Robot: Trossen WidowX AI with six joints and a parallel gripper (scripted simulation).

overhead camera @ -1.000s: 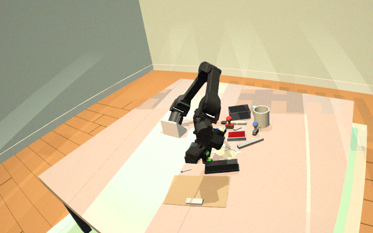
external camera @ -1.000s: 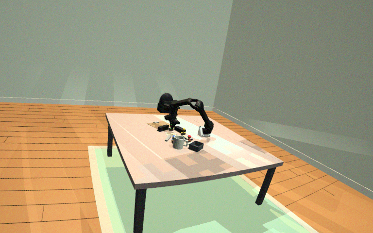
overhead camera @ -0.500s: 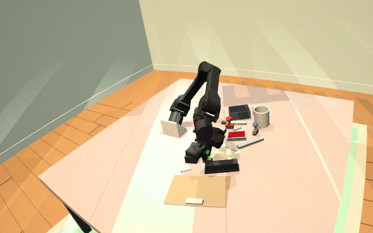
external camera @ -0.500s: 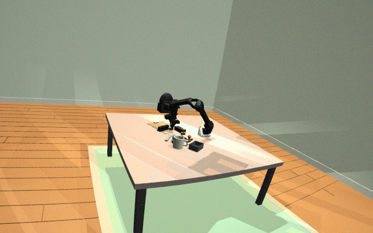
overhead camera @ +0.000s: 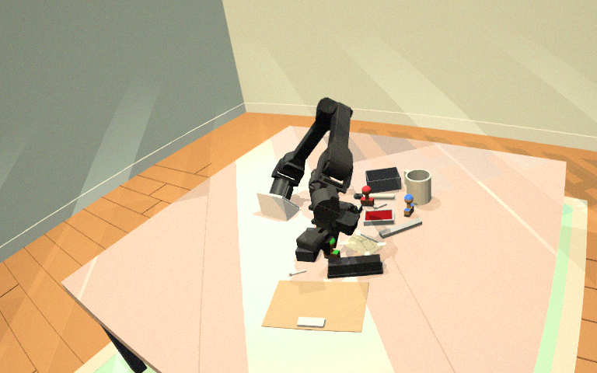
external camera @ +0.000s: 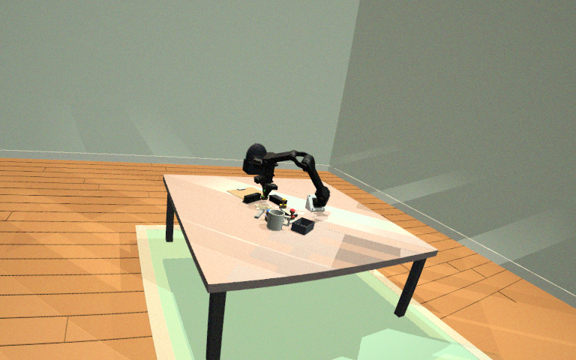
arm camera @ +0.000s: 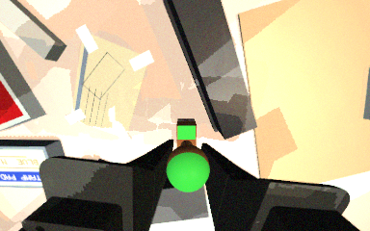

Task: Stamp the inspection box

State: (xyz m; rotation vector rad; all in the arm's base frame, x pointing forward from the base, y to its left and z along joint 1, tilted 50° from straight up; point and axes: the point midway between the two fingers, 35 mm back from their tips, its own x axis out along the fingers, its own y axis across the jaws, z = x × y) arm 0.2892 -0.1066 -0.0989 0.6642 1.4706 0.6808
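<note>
My gripper tip is now 3 cm short of the red ink pad, 22 cm to the right of it and 3 cm above it. From my gripper tip the other things lie so: green-knobbed stamp: right at my gripper tip; then cream card: 4 cm ahead, 10 cm to the left, 4 cm below; then black bar: 8 cm ahead, 1 cm to the right, 2 cm below.
</note>
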